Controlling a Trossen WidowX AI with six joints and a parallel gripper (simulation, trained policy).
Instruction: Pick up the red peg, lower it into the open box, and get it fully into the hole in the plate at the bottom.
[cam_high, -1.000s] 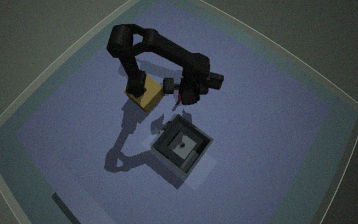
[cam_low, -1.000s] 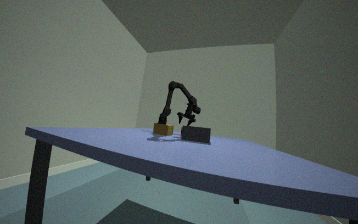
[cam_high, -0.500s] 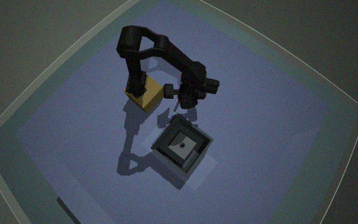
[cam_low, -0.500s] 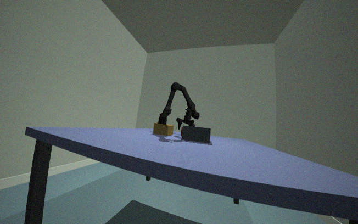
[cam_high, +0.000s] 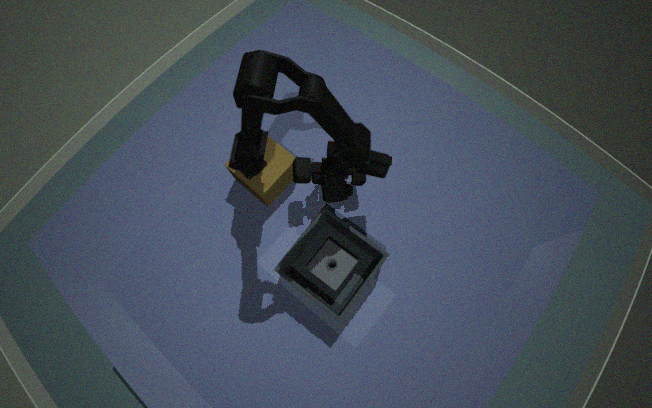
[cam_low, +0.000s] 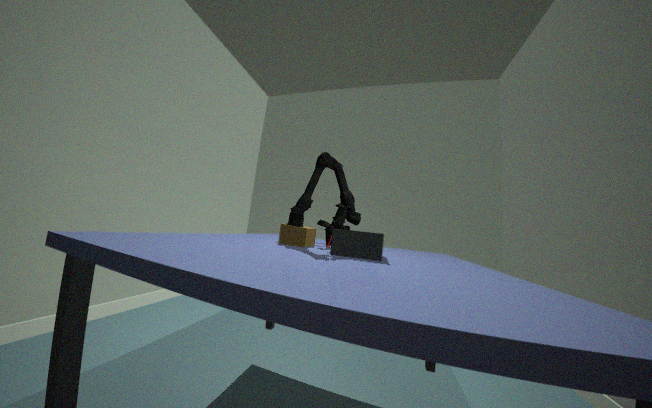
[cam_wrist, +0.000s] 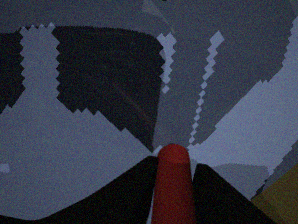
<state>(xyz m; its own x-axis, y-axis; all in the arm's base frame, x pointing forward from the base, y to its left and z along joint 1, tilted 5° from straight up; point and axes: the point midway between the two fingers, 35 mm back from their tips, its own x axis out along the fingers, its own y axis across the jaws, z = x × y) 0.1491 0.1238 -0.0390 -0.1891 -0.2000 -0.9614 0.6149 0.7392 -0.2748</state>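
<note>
My gripper tip is now 190 mm short of the plate, 140 mm to the left of it and 30 mm below it. Round my gripper tip: red peg 30 mm above, 10 mm to the left, 10 mm ahead; dark box 190 mm ahead, 140 mm to the right, 20 mm above.
</note>
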